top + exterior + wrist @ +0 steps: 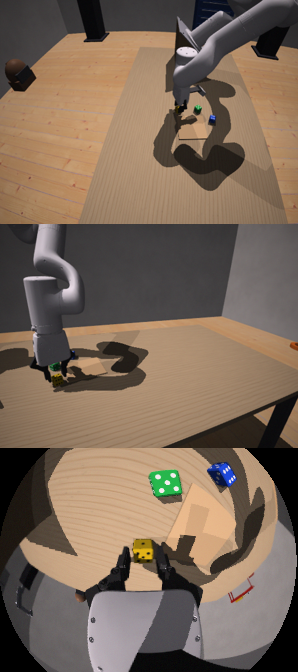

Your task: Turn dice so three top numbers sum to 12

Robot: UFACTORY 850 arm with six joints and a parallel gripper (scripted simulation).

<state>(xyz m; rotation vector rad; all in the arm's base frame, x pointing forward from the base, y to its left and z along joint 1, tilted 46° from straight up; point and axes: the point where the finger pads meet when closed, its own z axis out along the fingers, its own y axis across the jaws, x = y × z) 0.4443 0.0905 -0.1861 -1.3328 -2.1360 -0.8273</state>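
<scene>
Right now the yellow die is 30 mm below my hand. Round my hand: tan mat (100 mm ahead, 70 mm to the left, 40 mm below); then blue die (180 mm to the left, 40 mm ahead, 30 mm below); then green die (100 mm to the left, 30 mm below, 20 mm behind).
</scene>
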